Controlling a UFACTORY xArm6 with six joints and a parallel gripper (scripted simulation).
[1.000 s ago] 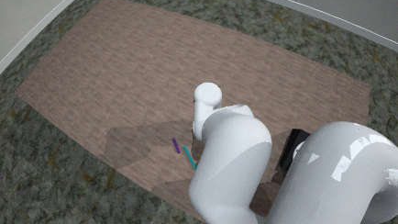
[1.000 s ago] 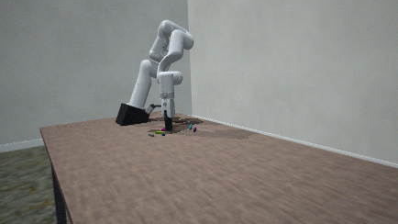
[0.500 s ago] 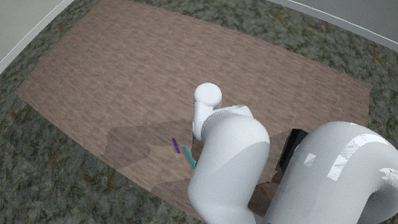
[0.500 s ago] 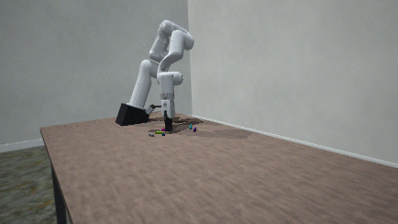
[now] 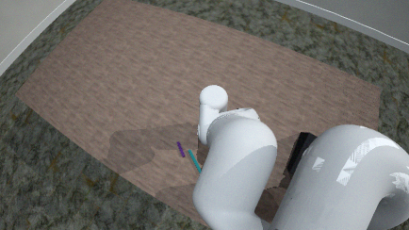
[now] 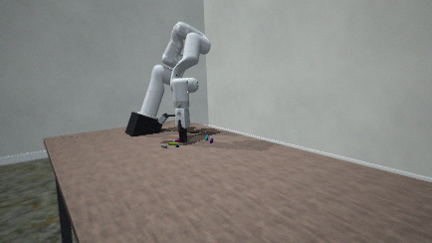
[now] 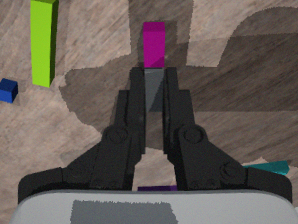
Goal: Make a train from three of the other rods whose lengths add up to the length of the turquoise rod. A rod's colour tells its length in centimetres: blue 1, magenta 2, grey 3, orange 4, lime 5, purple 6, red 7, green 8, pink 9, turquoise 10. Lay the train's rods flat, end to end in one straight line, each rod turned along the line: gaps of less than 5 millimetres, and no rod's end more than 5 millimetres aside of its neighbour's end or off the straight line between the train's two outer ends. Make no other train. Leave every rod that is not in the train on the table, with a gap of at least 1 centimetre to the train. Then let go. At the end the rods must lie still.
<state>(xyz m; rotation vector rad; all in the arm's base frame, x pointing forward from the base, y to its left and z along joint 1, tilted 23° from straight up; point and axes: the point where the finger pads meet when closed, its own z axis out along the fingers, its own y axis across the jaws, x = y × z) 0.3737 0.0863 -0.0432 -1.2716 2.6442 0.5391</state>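
The grey rod lies 2 cm below my hand. The rest, counted from my hand: blue rod (7 cm ahead, 6 cm to the right, 2 cm below); then magenta rod (2 cm to the right, 2 cm below, 2 cm behind); then lime rod (6 cm to the right, 2 cm below, 2 cm ahead).
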